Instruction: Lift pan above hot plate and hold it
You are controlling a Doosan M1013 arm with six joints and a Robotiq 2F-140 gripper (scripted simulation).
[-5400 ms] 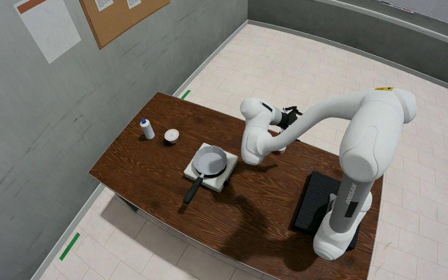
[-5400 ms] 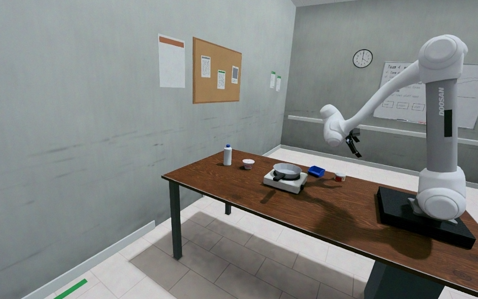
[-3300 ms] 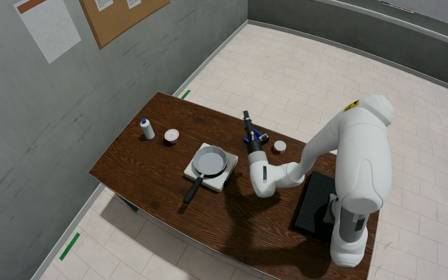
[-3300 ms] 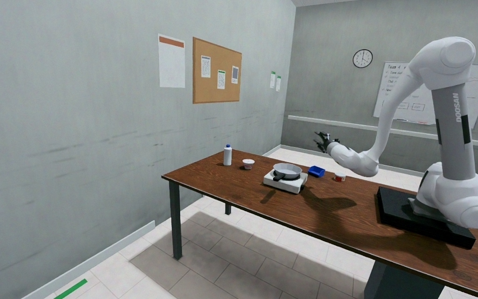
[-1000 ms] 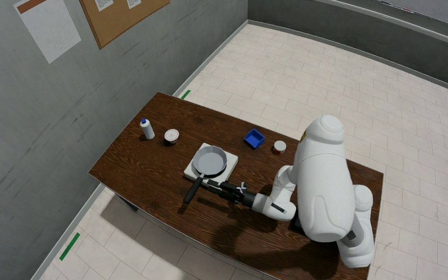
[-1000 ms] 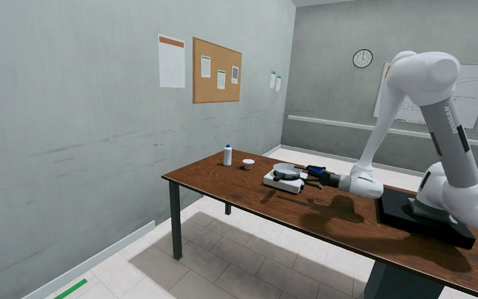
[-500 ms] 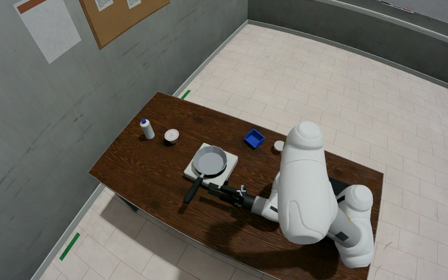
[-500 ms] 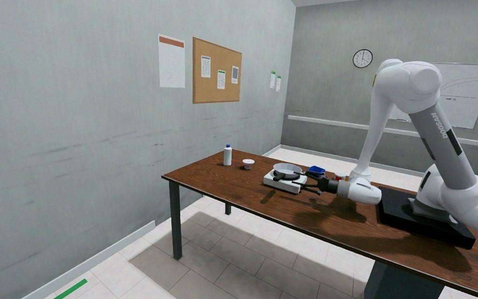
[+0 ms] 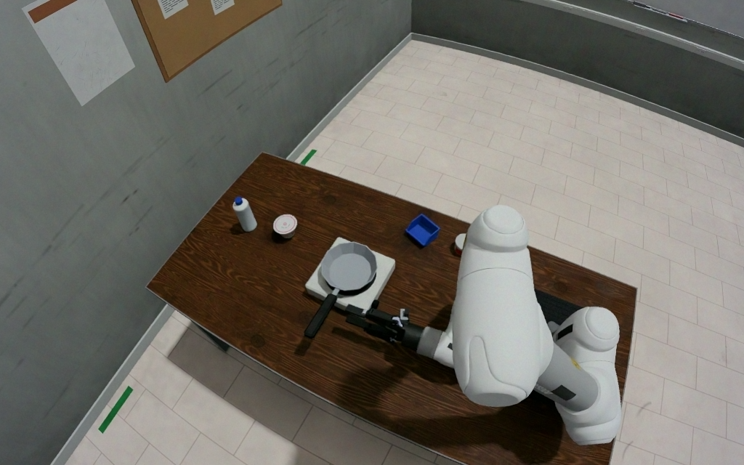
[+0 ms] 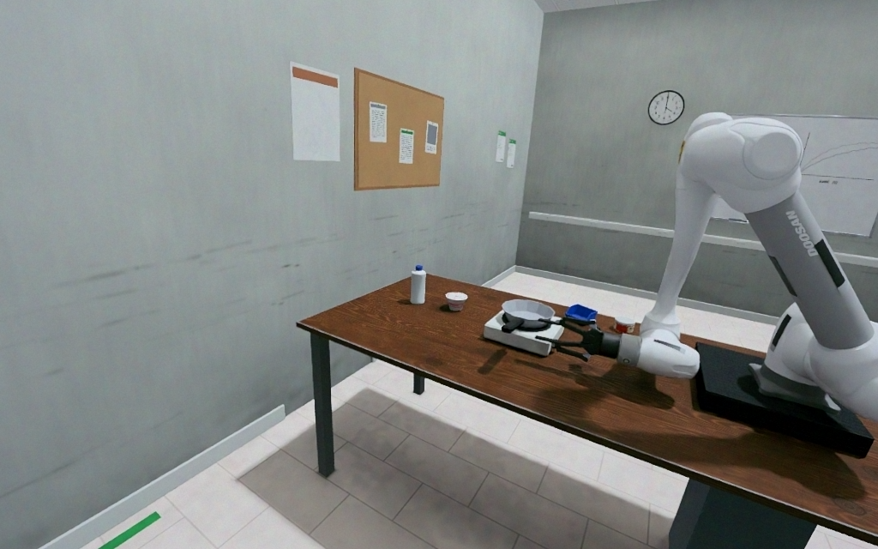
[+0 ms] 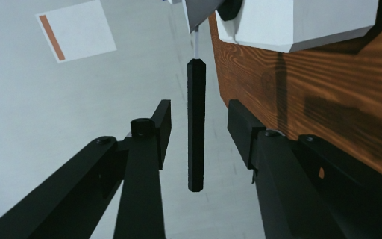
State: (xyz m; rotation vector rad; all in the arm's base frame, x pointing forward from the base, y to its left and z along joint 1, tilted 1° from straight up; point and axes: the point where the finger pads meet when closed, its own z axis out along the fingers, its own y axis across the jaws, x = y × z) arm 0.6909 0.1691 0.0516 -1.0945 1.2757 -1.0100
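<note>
Right now the grey pan is 110 mm ahead of my hand, 100 mm to the right of it and 20 mm below it. From my hand the other things lie so: blue bin 50 mm behind, 470 mm to the right, 100 mm below; hot plate 90 mm ahead, 160 mm to the right, 90 mm below; white cup 450 mm ahead, 250 mm to the right, 80 mm below.
</note>
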